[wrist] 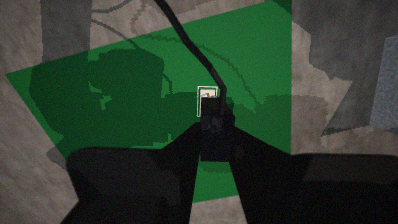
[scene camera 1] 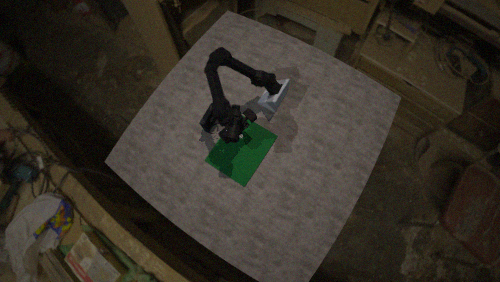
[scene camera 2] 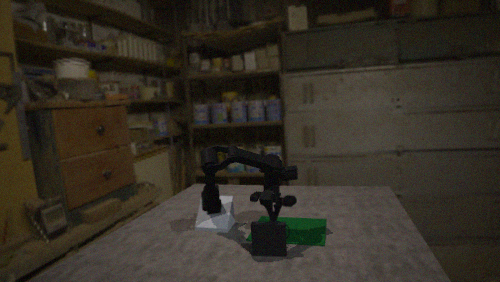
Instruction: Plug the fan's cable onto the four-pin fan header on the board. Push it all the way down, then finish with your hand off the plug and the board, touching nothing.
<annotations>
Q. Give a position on a green board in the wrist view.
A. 142, 92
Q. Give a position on a green board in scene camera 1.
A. At 239, 160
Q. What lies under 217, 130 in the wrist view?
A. A dark plug.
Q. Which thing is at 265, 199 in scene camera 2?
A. My gripper.
</annotations>
